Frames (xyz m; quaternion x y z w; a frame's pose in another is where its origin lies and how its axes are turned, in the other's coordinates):
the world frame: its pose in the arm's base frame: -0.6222 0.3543 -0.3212 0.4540 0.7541 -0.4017 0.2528
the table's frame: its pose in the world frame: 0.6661 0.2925 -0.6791 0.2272 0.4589 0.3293 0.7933
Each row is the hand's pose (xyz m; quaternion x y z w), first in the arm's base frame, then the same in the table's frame.
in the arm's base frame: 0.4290 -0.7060 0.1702 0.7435 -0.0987 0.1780 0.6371
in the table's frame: -1.3649 1.6248 -1.1652 -0.6929 0.0087 0.5416 0.4759
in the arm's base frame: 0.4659 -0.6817 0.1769 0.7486 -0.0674 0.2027 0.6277
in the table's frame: -1.3283 1.6374 -1.1875 -0.7034 0.0315 0.5127 0.4913
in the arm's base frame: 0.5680 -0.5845 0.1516 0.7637 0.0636 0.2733 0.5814
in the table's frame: -1.1915 1.6737 -1.2096 -0.7252 0.1012 0.3911 0.5576
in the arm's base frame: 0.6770 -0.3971 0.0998 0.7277 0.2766 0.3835 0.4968
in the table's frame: -0.9686 1.6781 -1.2102 -0.7436 0.2031 0.1633 0.6158
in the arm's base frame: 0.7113 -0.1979 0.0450 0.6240 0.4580 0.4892 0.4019
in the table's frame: -0.7704 1.6208 -1.1745 -0.7368 0.2962 -0.0712 0.6036
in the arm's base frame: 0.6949 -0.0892 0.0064 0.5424 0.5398 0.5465 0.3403
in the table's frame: -0.6768 1.5662 -1.1316 -0.7183 0.3483 -0.1982 0.5687
